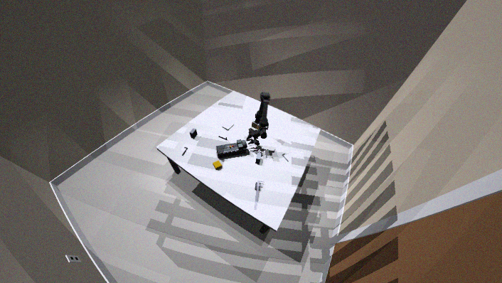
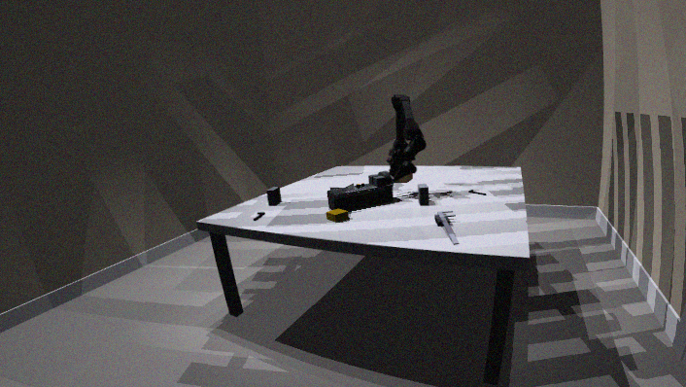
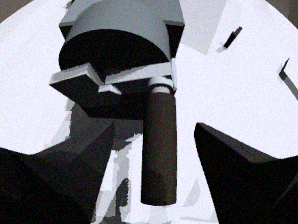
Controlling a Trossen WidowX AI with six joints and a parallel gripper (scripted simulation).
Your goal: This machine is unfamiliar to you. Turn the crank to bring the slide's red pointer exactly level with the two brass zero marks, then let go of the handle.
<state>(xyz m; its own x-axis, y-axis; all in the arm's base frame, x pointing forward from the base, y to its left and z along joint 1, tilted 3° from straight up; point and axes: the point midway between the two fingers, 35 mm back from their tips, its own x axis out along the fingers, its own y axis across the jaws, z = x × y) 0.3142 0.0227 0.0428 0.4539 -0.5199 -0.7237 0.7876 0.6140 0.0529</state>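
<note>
My gripper tip is 2 cm below the dark crank handle, 1 cm to the right of it and 1 cm past it. The rest, counted from my gripper tip: yellow block: 31 cm ahead, 15 cm to the right, 6 cm below; then red pointer: 11 cm ahead, 10 cm to the right, 1 cm above.
</note>
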